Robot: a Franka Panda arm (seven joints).
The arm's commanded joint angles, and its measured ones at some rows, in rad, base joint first. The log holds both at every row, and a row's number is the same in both.
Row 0, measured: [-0.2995 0.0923 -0.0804 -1.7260 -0.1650 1.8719 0.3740]
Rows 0 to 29, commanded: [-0.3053 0.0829 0.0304 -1.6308 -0.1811 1.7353 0.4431]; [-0.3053 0.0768 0.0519 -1.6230 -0.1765 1.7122 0.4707]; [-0.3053 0.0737 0.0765 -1.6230 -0.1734 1.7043 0.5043]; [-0.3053 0.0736 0.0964 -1.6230 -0.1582 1.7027 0.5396]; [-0.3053 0.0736 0.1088 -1.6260 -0.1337 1.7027 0.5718]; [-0.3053 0.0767 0.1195 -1.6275 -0.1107 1.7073 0.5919]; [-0.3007 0.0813 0.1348 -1.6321 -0.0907 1.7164 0.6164]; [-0.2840 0.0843 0.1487 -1.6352 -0.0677 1.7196 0.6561]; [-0.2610 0.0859 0.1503 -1.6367 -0.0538 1.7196 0.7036]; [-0.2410 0.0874 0.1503 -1.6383 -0.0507 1.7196 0.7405]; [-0.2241 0.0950 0.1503 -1.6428 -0.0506 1.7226 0.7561]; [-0.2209 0.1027 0.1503 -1.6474 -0.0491 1.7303 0.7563]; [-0.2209 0.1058 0.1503 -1.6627 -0.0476 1.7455 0.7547]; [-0.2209 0.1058 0.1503 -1.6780 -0.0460 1.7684 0.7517]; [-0.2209 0.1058 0.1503 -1.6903 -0.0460 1.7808 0.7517]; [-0.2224 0.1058 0.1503 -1.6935 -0.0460 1.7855 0.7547]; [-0.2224 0.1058 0.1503 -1.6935 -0.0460 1.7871 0.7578]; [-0.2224 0.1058 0.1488 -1.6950 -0.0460 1.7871 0.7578]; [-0.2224 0.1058 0.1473 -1.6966 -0.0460 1.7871 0.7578]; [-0.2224 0.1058 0.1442 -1.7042 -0.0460 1.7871 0.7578]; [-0.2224 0.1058 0.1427 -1.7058 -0.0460 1.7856 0.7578]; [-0.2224 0.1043 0.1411 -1.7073 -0.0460 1.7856 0.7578]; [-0.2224 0.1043 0.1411 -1.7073 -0.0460 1.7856 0.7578]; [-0.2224 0.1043 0.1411 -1.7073 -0.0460 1.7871 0.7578]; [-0.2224 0.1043 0.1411 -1.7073 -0.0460 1.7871 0.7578]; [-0.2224 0.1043 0.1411 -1.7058 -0.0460 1.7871 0.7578]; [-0.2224 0.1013 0.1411 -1.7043 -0.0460 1.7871 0.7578]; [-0.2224 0.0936 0.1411 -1.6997 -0.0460 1.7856 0.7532]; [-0.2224 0.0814 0.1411 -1.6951 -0.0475 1.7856 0.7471]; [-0.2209 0.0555 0.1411 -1.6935 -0.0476 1.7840 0.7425]
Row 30, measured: [-0.2195 0.1146 0.1402 -1.6879 -0.0583 1.7764 0.7455]
